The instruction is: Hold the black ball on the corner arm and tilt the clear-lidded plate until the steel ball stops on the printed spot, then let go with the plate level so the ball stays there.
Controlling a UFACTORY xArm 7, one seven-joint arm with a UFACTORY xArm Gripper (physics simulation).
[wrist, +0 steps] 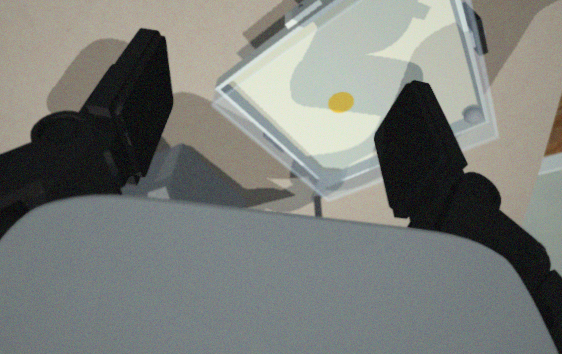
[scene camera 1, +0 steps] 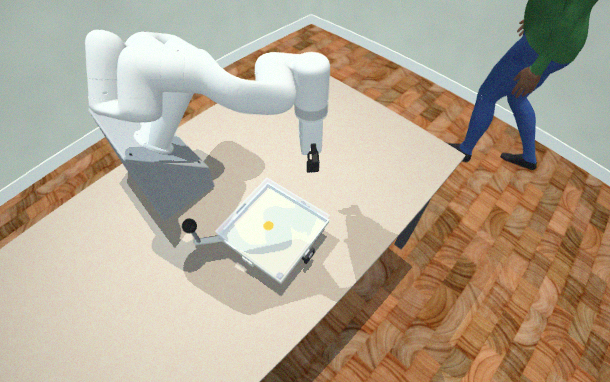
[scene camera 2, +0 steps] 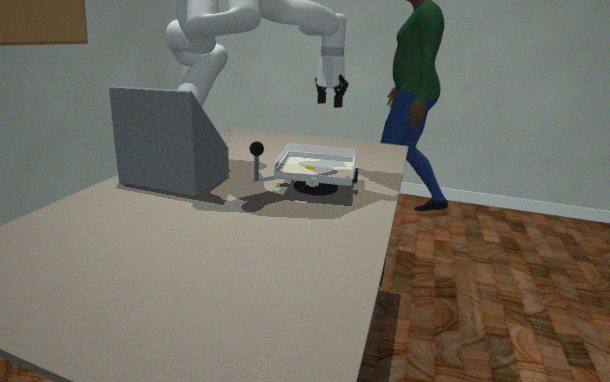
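Observation:
The clear-lidded plate [scene camera 1: 282,257] [scene camera 2: 320,177] [wrist: 307,132] stands on a black round base. Its yellow printed spot [scene camera 1: 268,225] [scene camera 2: 310,168] [wrist: 341,102] is near the middle. The steel ball [scene camera 1: 279,275] [wrist: 471,114] lies in a corner, away from the spot; I cannot make it out in scene camera 2. The black ball [scene camera 1: 189,225] [scene camera 2: 256,148] stands on an upright stem at the end of the corner arm [scene camera 1: 210,240]; the wrist view hides it. My gripper [scene camera 1: 312,169] [scene camera 2: 330,104] [wrist: 285,89] is open and empty, pointing down, high above the table and apart from plate and ball.
The grey robot base block [scene camera 1: 170,185] [scene camera 2: 155,142] [wrist: 190,175] stands close to the black ball's side. A black knob [scene camera 1: 309,255] [scene camera 2: 355,175] is on a plate side. A person in a green top [scene camera 1: 557,35] [scene camera 2: 420,50] stands beyond the table's edge.

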